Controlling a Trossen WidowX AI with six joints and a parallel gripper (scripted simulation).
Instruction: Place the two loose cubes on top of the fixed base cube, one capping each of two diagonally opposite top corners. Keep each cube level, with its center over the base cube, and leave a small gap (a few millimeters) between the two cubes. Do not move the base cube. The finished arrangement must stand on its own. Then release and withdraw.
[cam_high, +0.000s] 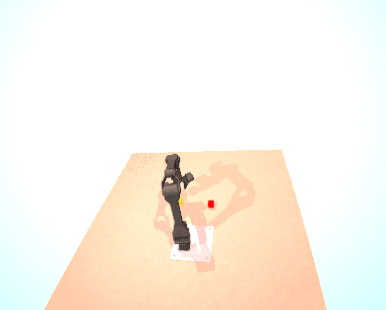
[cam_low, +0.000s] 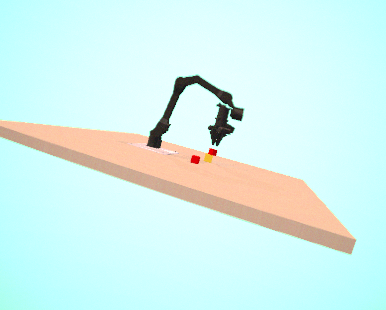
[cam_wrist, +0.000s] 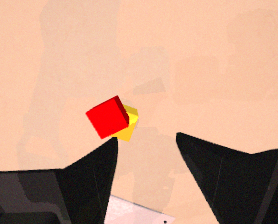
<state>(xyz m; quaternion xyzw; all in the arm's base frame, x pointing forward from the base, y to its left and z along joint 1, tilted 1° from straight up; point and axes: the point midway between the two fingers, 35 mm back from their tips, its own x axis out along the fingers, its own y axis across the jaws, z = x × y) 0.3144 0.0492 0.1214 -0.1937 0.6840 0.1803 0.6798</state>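
Right now my gripper tip is 20 mm past the yellow base cube, 20 mm to the right of it and 70 mm above it.
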